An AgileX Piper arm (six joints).
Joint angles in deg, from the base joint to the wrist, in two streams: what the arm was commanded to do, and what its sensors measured. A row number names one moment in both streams.
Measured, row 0:
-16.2 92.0 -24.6 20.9 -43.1 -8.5
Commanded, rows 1 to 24:
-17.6 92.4 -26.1 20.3 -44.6 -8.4
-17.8 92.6 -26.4 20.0 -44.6 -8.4
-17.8 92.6 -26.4 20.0 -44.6 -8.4
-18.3 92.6 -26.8 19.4 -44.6 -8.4
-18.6 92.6 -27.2 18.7 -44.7 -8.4
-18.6 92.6 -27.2 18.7 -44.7 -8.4
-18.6 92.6 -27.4 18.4 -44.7 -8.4
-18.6 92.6 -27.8 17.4 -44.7 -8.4
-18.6 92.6 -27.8 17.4 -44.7 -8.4
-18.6 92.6 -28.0 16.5 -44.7 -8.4
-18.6 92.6 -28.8 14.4 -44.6 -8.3
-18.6 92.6 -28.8 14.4 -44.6 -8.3
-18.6 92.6 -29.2 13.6 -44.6 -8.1
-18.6 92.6 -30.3 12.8 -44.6 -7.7
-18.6 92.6 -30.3 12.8 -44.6 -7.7
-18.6 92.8 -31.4 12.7 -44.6 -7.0
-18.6 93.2 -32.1 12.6 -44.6 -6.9
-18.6 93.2 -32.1 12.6 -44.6 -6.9
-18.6 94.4 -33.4 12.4 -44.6 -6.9
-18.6 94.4 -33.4 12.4 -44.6 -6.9
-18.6 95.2 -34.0 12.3 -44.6 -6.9
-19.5 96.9 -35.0 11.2 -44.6 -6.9
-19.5 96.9 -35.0 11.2 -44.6 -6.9
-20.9 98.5 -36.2 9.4 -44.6 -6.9
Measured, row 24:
-19.2 96.8 -34.4 11.6 -43.8 -7.2
